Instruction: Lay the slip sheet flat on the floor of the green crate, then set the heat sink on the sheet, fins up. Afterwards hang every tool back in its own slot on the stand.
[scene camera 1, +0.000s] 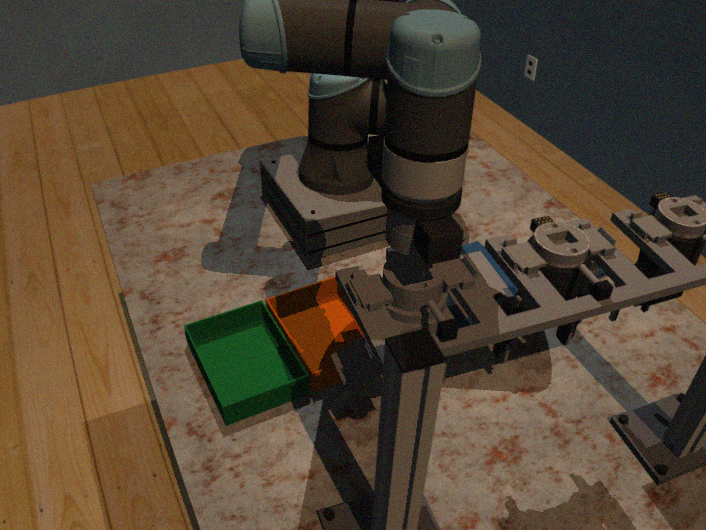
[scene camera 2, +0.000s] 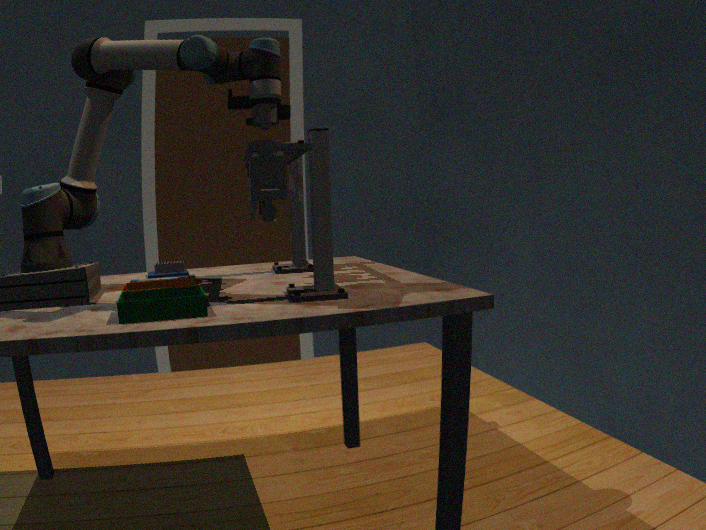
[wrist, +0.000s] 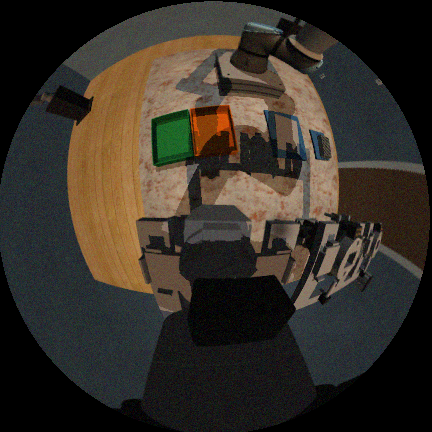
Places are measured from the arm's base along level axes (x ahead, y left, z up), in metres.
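Where they show: hand, its tool point: (scene camera 2: 265, 124); arm's base, origin of its link: (scene camera 1: 336, 175) (scene camera 2: 46, 269) (wrist: 247, 63).
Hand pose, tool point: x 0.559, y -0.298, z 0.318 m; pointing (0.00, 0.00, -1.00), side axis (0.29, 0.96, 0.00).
Note:
Things, the pixels of their top centre, and the offset from my tool point. "spot": a spot on its surface instead.
- tool, centre of its top: (wrist: 204, 288) (scene camera 1: 403, 268) (scene camera 2: 266, 138) dy -0.011, dx -0.004, dz -0.036 m
- middle slot, a spot on its surface: (scene camera 1: 561, 242) spot: dy +0.178, dx +0.050, dz -0.052 m
- far slot, a spot on its surface: (scene camera 1: 684, 213) spot: dy +0.359, dx +0.103, dz -0.052 m
- slip sheet, centre of its top: (scene camera 1: 473, 282) (scene camera 2: 161, 280) (wrist: 287, 132) dy +0.358, dx -0.215, dz -0.388 m
- heat sink, centre of its top: (scene camera 2: 169, 262) (wrist: 326, 145) dy +0.562, dx -0.153, dz -0.360 m
The arm's bare tool changer (scene camera 1: 400, 235) (scene camera 2: 264, 116) carries no tool. It is above the near-left slot of the stand, apart from the tool (scene camera 1: 413, 299) hanging there. More tools hang in the middle slot (scene camera 1: 561, 242) and far slot (scene camera 1: 684, 213); their fingers are not clear. The green crate (scene camera 1: 259, 396) (scene camera 2: 162, 309) (wrist: 172, 140) stands on the table with its floor bare. The slip sheet (scene camera 1: 491, 270) (wrist: 286, 131), a flat grey-brown sheet, lies within a blue holder. The heat sink (scene camera 2: 171, 265) (wrist: 325, 145) rests fins up on another blue holder.
An orange crate (scene camera 1: 302, 336) (scene camera 2: 162, 284) (wrist: 212, 127) touches the green crate's side. The tool stand (scene camera 1: 399, 444) (scene camera 2: 322, 216) rises near the table edge and partly hides the orange crate in scene camera 1. The arm's base block (scene camera 1: 285, 213) is behind the crates.

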